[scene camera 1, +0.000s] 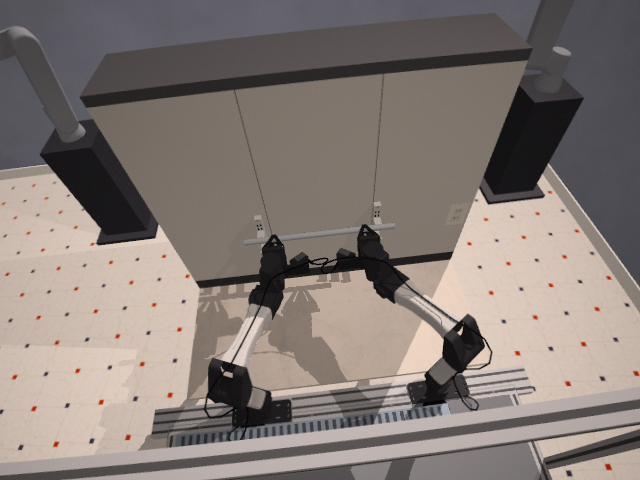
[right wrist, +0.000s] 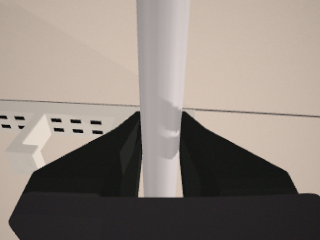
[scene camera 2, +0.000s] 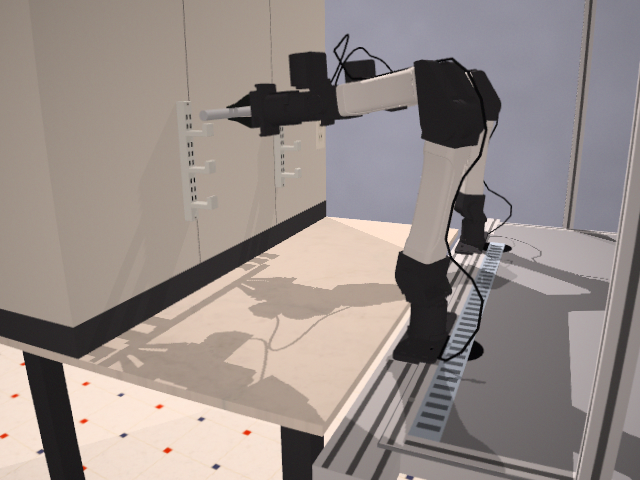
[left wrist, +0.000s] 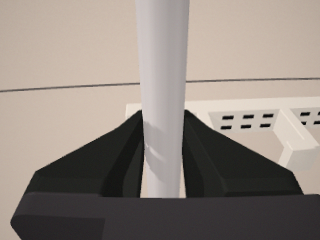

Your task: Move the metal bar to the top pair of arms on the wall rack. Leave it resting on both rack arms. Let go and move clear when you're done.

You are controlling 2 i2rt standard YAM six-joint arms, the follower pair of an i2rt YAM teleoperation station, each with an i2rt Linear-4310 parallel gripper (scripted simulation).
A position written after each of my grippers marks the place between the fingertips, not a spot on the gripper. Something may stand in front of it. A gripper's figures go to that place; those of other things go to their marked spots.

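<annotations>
My right gripper (right wrist: 160, 121) is 0.13 m from the lens. I also see a beige wall panel (right wrist: 253, 63), and the panel is 0.21 m from the lens.
</annotations>
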